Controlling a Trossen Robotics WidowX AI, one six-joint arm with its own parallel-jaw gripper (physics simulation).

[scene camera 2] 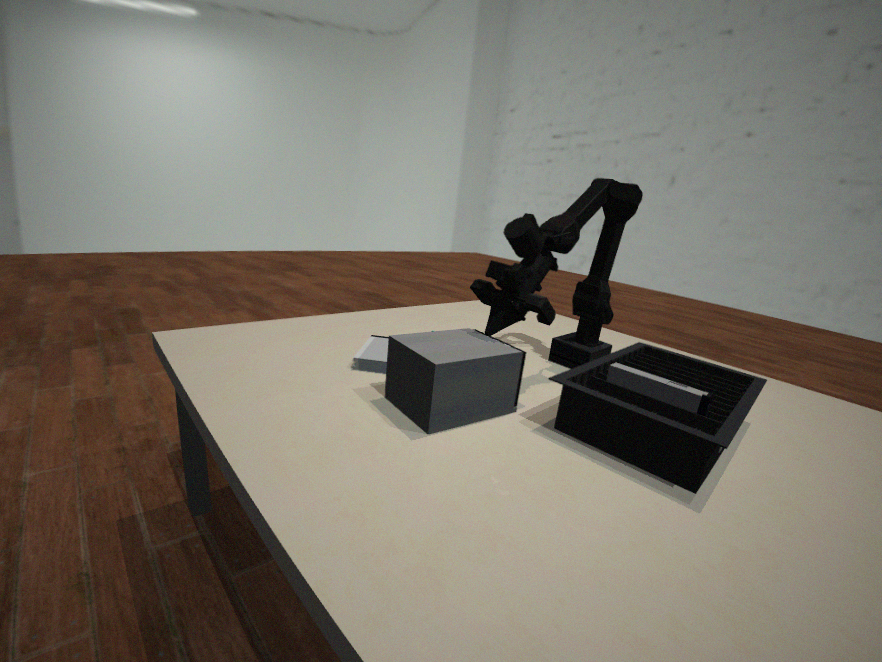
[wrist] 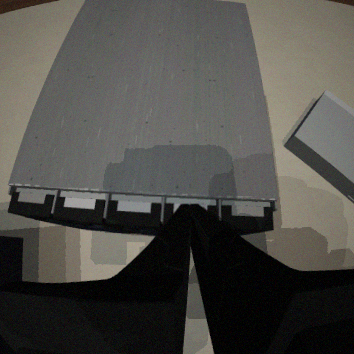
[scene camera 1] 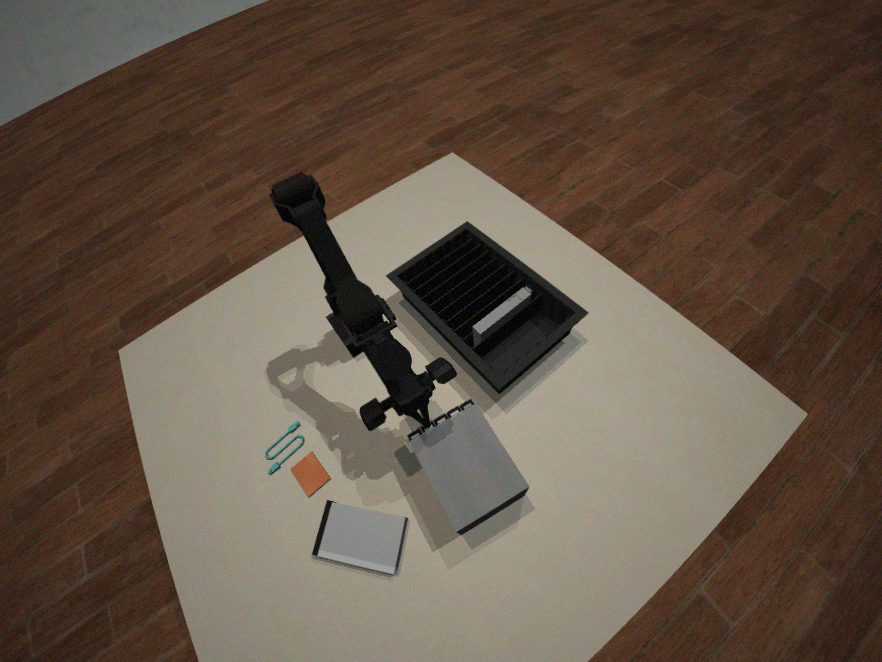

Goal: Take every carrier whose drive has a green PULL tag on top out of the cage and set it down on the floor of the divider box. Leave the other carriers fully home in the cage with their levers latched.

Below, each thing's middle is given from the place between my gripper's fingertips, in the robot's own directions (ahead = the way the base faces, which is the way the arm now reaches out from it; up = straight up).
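The black divider box [scene camera 2: 677, 445] is 280 mm to the left of my hand, 210 mm behind it and 90 mm below it; going by their middles, it is the farthest from my hand of the things named here. The orange pad [scene camera 1: 309, 472] lies 270 mm to the right of my hand, and it is 110 mm behind my hand and 120 mm below it. Then there is the grey flat box [scene camera 1: 366, 538], which I find 70 mm ahead of my hand, 100 mm below it and 230 mm to the right of it.
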